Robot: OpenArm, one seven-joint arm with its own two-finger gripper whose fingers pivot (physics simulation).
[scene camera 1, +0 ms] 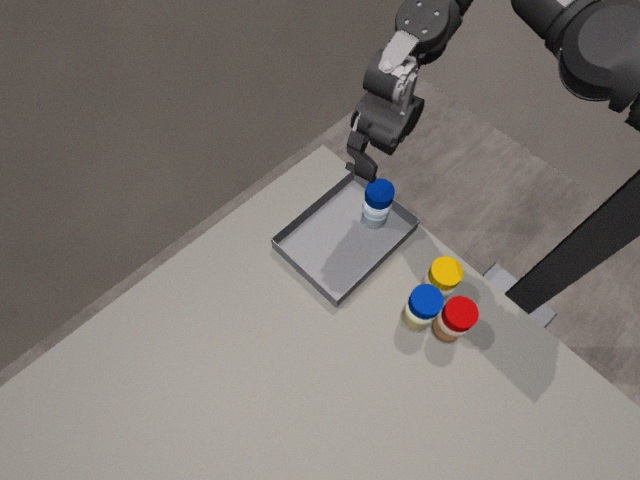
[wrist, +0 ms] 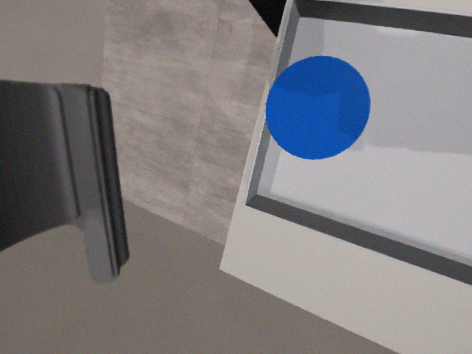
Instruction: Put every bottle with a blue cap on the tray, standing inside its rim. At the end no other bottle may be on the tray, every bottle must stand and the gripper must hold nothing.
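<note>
One blue-capped bottle (scene camera 1: pixel 377 200) (wrist: pixel 318 107) with a white label stands upright inside the grey tray (scene camera 1: pixel 305 273) (wrist: pixel 350 235), near its far rim. A second blue-capped bottle (scene camera 1: pixel 424 303), with pale yellow contents, stands on the table outside the tray, to its right. A yellow-capped bottle (scene camera 1: pixel 445 273) and a red-capped bottle (scene camera 1: pixel 459 315) stand close beside it, also outside the tray. My gripper (scene camera 1: pixel 360 173) is open and empty, above the tray's far corner, up and to the left of the bottle in the tray. One finger shows at the left of the wrist view.
The pale table (scene camera 1: pixel 206 361) (wrist: pixel 310 265) ends just beyond the tray's far side, with the floor below. A dark post (scene camera 1: pixel 578 248) rises beyond the table edge, right of the three grouped bottles.
</note>
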